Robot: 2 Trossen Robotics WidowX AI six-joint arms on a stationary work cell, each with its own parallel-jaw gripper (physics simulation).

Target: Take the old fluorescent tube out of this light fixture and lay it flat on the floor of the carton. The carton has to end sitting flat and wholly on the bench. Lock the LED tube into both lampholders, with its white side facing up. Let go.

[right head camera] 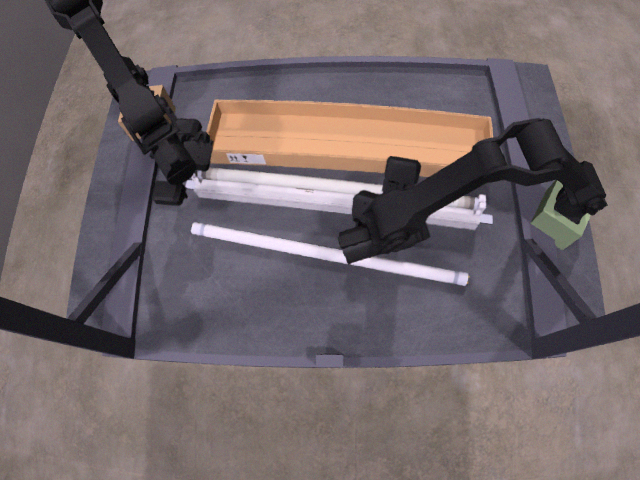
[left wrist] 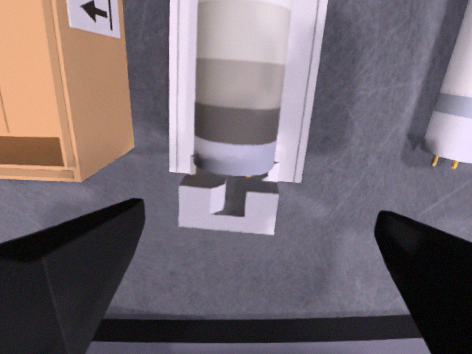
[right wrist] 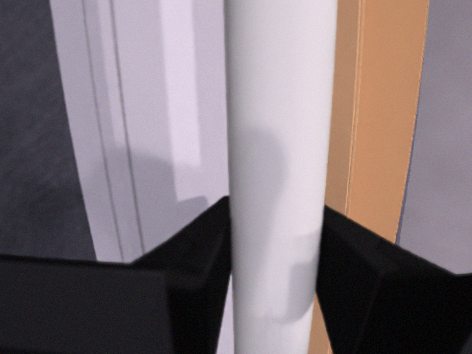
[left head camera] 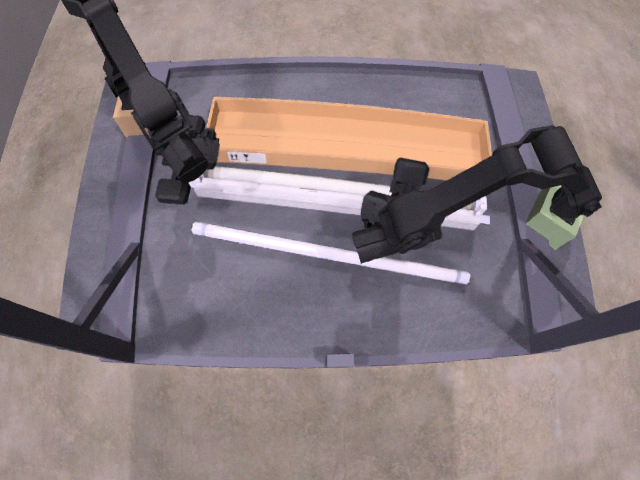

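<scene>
The old fluorescent tube (left head camera: 289, 179) (right head camera: 289, 179) (left wrist: 242, 30) (right wrist: 280, 100) lies along the white fixture (left head camera: 279, 197) (left wrist: 302, 75) (right wrist: 145, 100). Its near end cap is beside a lampholder (left wrist: 195, 207) in the left wrist view; whether the pins are seated is unclear. The other lampholder (left head camera: 480, 205) (right head camera: 480, 204) is at the right. My right gripper (right wrist: 269, 209) is shut on the old tube, right of its middle. My left gripper (left wrist: 260, 216) is open and empty above the fixture's left end. The LED tube (left head camera: 310, 249) (right head camera: 289, 245) (left wrist: 462, 75) lies slanted on the bench. The open carton (left head camera: 320, 161) (right head camera: 320, 162) (left wrist: 97, 100) (right wrist: 385, 100) stands behind the fixture.
A green block (left head camera: 553, 222) (right head camera: 560, 227) stands at the bench's right edge, under the right arm. A small cardboard box (left head camera: 129, 121) (right head camera: 162, 98) stands at the left, partly hidden by the left arm. Raised rails border the bench, with dark slanted struts at both front corners.
</scene>
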